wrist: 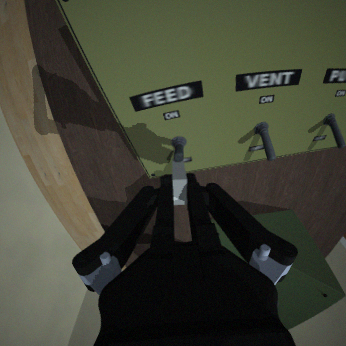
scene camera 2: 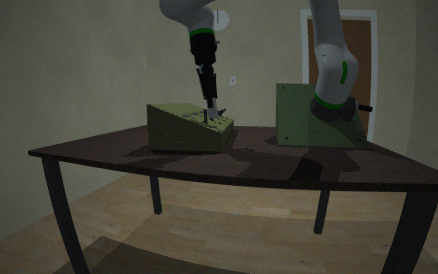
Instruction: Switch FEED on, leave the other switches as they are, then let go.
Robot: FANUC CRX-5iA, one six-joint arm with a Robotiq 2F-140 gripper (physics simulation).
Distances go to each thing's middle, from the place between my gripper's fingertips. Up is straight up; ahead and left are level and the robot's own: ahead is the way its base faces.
Scene:
I see the olive switch box [scene camera 2: 171, 126] 160 mm to the right of my hand, 140 mm ahead of it and 30 mm below it.

